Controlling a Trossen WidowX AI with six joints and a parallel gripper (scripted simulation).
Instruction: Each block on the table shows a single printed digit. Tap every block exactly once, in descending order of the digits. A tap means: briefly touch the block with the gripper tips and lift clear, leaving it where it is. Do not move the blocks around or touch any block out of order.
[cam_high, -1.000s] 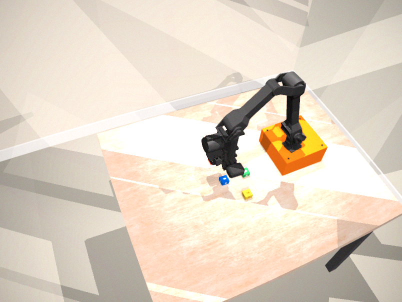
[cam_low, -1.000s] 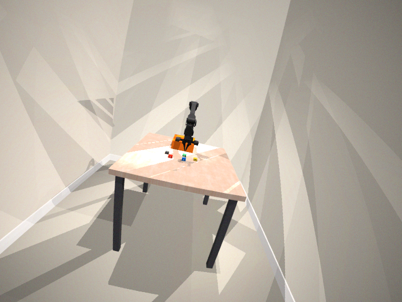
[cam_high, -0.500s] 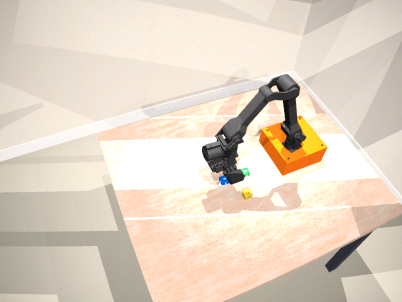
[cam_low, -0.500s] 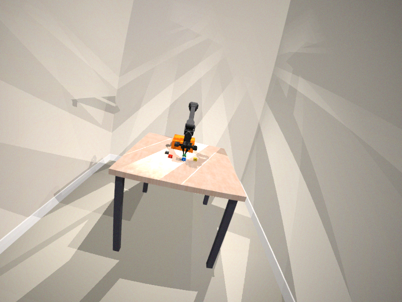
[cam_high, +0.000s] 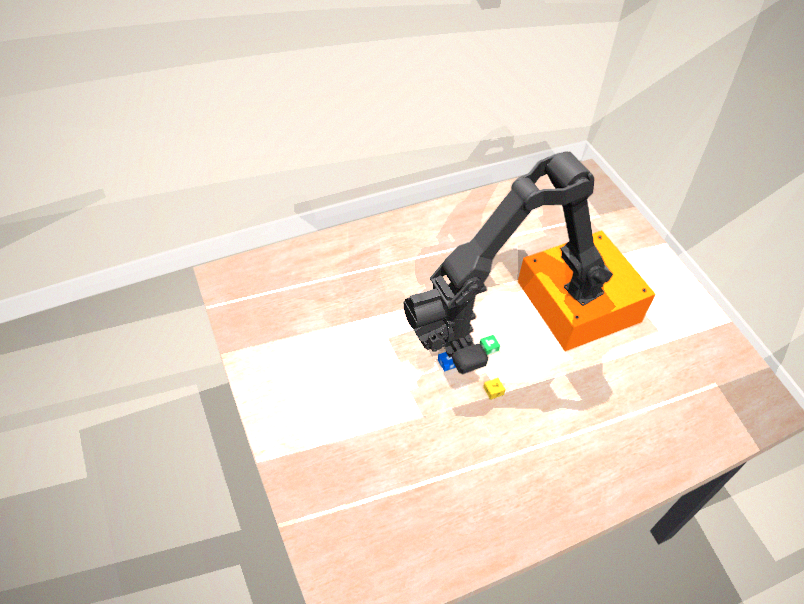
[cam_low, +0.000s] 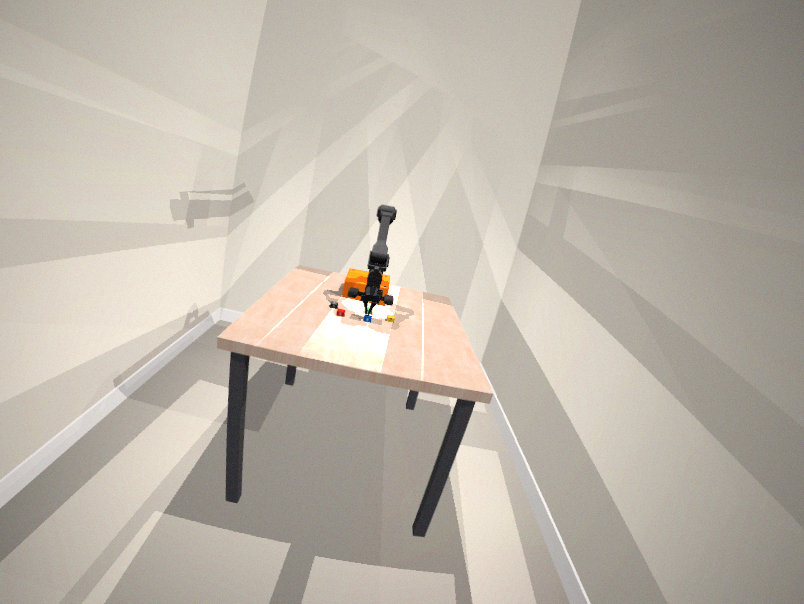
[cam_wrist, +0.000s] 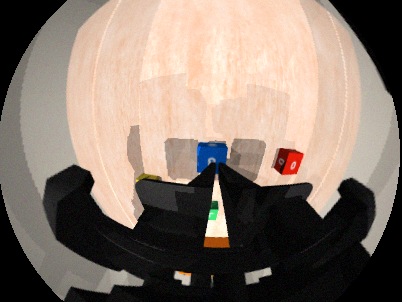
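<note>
Now: gripper tip 10 mm short of the blue block and 10 mm above it. Also, from my gripper tip: green block: 90 mm behind, 20 mm to the left, 10 mm below; yellow block: 30 mm behind, 110 mm to the left, 10 mm below; red block: 10 mm behind, 110 mm to the right, 10 mm below.
</note>
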